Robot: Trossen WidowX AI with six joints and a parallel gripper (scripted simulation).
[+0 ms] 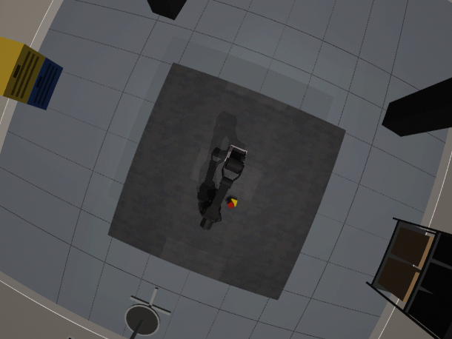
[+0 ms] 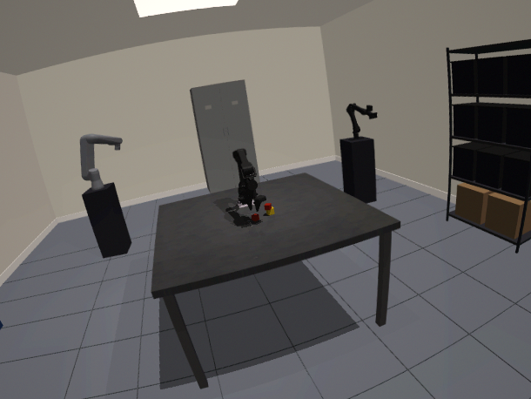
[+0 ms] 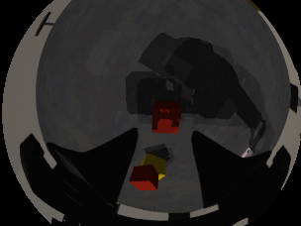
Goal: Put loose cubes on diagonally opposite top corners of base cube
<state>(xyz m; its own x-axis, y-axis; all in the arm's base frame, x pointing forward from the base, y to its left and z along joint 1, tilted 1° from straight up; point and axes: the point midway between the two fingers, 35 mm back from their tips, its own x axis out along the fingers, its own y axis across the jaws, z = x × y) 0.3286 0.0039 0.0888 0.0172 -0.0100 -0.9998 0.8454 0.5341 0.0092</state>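
Now: gripper tip 5 cm past the yellow base cube, 10 cm to the right of it and 4 cm above it.
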